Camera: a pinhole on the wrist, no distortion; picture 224 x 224 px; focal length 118.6 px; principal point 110.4 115.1 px. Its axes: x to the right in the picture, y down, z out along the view. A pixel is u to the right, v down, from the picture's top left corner.
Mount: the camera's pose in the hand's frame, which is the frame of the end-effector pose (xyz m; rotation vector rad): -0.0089 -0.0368 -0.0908 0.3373 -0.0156 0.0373
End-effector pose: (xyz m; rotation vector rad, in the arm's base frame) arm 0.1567 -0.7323 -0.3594 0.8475 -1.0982 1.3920
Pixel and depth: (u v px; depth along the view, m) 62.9 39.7 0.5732
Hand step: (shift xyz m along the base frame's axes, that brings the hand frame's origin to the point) 0.5697 -0.4083 -0.0279
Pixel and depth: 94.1 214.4 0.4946
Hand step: -0.2205 -0.5060 0.0390
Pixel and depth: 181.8 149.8 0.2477
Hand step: 0.0119 -0.1198 0.1863
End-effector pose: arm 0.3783 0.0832 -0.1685 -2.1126 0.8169 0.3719
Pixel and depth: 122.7 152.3 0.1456
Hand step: 0.0310 0.0661 -0.0154
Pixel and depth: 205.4 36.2 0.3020
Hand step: 0.3917 0.1475 -0.0160
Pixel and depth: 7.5 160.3 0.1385
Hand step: -0.0730 0.1157 0.0561
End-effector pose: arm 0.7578 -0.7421 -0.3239 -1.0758 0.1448 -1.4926
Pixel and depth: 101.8 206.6 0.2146
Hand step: 0.1412 0.0947 0.0452
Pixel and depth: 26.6 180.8 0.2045
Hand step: 0.0646 0.1997 -0.0055
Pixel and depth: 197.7 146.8 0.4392
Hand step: 0.2547 -0.0622 0.4058
